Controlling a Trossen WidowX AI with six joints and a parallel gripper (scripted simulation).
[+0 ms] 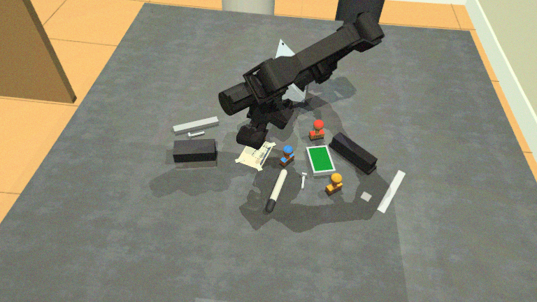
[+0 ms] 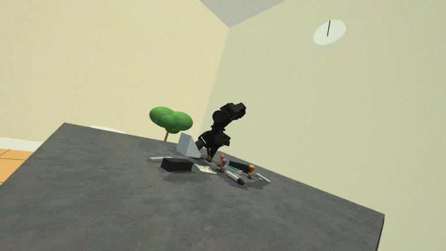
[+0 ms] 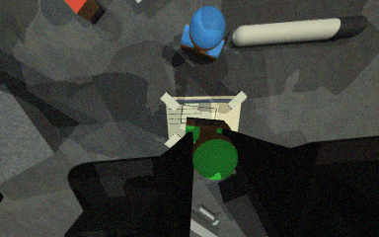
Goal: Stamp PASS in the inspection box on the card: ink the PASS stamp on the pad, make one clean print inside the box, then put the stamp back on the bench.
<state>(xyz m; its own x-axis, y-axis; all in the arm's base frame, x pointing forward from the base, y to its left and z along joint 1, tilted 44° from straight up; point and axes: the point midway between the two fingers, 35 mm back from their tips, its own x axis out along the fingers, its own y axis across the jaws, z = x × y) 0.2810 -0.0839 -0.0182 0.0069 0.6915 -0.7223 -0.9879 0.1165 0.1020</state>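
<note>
The cream card is 60 mm below my gripper tip and 10 mm to the right of it. The rest, counted from my gripper tip: blue-knobbed stamp: 80 mm to the left, 40 mm below, 20 mm ahead; then white marker: 140 mm ahead, 70 mm to the left, 50 mm below; then green-knobbed stamp: right at my gripper tip.
</note>
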